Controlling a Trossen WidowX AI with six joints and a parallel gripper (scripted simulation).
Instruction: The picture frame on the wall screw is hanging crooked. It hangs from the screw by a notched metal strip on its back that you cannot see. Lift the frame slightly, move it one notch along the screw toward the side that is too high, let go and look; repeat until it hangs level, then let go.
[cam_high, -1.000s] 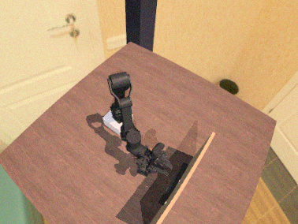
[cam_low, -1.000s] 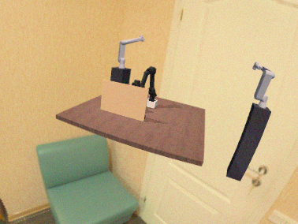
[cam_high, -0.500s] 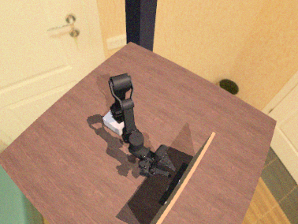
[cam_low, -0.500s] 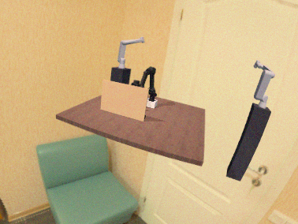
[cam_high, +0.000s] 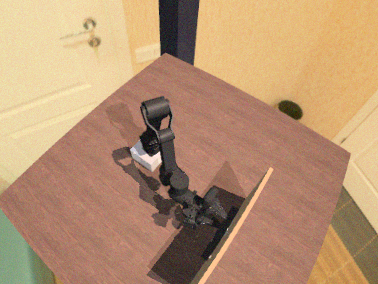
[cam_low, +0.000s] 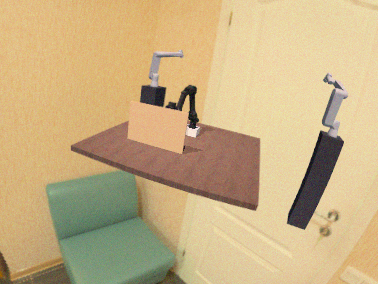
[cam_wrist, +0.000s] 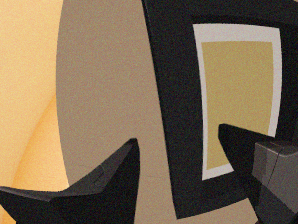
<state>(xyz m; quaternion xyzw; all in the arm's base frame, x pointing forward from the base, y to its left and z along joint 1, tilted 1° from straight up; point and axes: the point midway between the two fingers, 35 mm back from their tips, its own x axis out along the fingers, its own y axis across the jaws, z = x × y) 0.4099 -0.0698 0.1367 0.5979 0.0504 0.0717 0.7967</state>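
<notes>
Right now my gripper tip is 20 mm short of the picture frame, 20 mm to the left of it and 50 mm above it. From my gripper tip the other things lie so: wall panel 30 mm ahead, 20 mm to the right, 60 mm below.
</notes>
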